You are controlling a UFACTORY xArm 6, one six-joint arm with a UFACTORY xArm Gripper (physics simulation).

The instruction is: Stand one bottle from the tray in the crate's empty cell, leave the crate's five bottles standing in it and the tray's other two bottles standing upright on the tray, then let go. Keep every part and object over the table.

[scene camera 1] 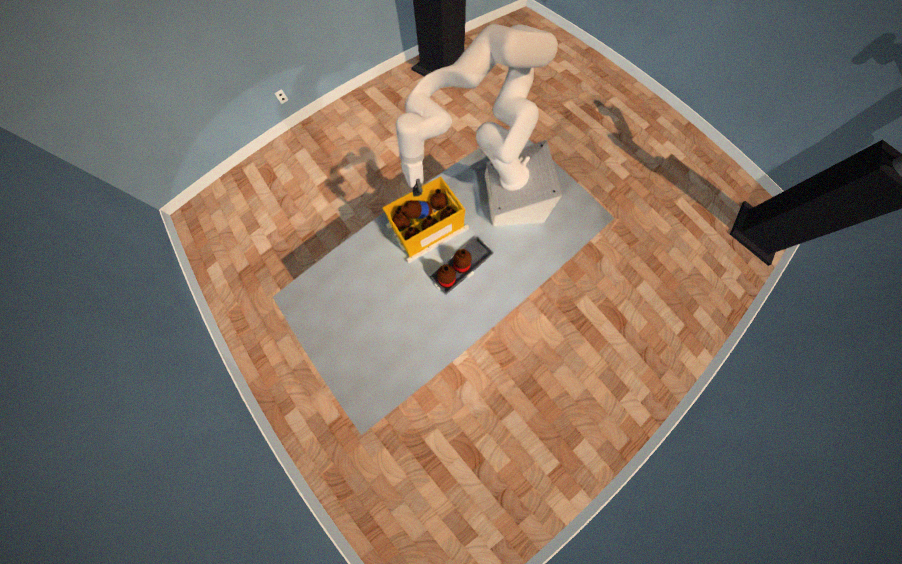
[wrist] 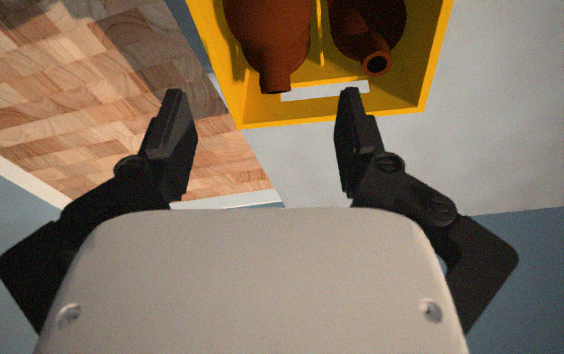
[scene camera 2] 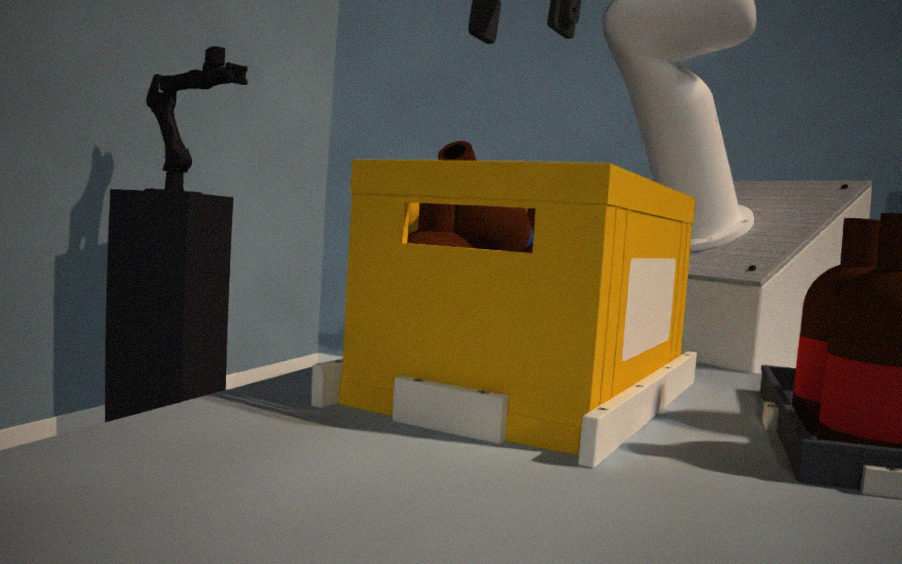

Scene:
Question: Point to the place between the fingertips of my gripper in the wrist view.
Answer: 264,113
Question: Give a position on a blue-labelled brown bottle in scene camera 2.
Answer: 484,227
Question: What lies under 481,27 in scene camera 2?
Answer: My gripper.

